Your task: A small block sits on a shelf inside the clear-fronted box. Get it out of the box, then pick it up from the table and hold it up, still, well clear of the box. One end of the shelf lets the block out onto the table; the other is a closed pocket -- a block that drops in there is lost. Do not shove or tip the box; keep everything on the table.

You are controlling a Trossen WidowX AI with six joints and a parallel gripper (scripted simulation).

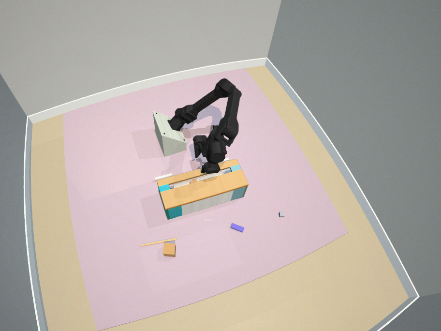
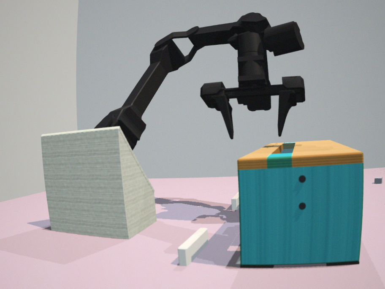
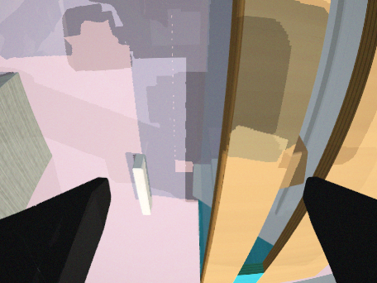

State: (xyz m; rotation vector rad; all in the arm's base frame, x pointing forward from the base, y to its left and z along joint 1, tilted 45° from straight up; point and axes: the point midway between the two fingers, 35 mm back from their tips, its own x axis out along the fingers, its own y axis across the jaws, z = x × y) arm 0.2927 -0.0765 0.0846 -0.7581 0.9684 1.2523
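The box lies 40 mm ahead of my gripper tip, 20 mm to the right of it and 90 mm below it. From my gripper tip the other things lie so: thin stick (200 mm ahead, 310 mm to the right, 140 mm below); small block (50 mm ahead, 50 mm to the right, 60 mm below).
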